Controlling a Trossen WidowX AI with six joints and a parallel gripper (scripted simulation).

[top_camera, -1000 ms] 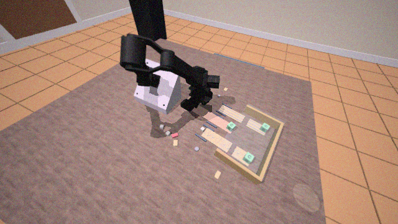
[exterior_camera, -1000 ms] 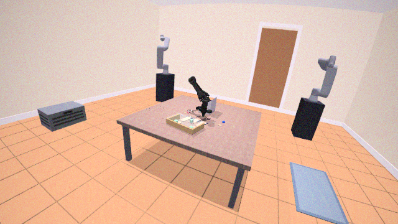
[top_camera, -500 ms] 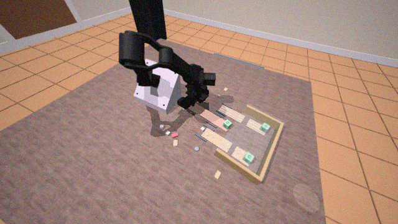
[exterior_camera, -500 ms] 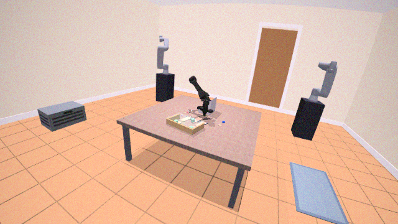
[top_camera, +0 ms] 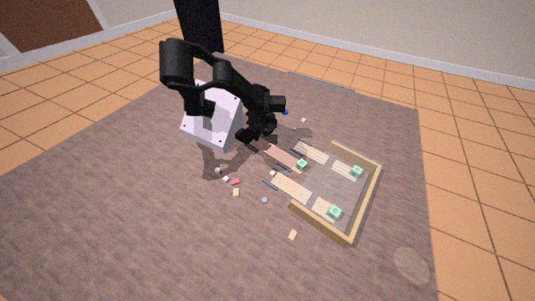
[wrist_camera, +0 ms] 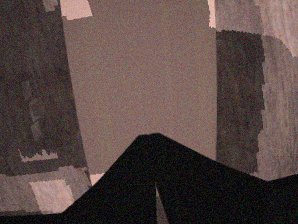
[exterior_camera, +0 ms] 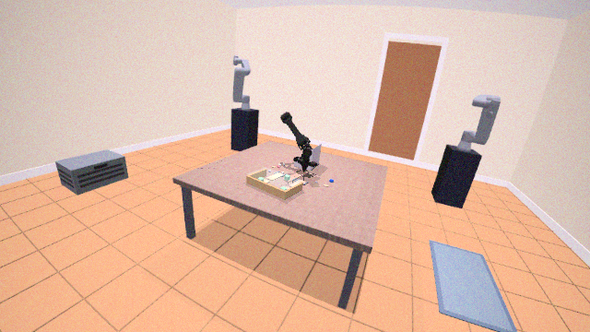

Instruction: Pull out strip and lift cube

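My gripper tip is now 21 cm short of the tan strip and 15 cm to the left of it. Round my gripper tip: tan chip (29 cm to the right, 26 cm ahead); then blue disc (23 cm to the left, 4 cm ahead).
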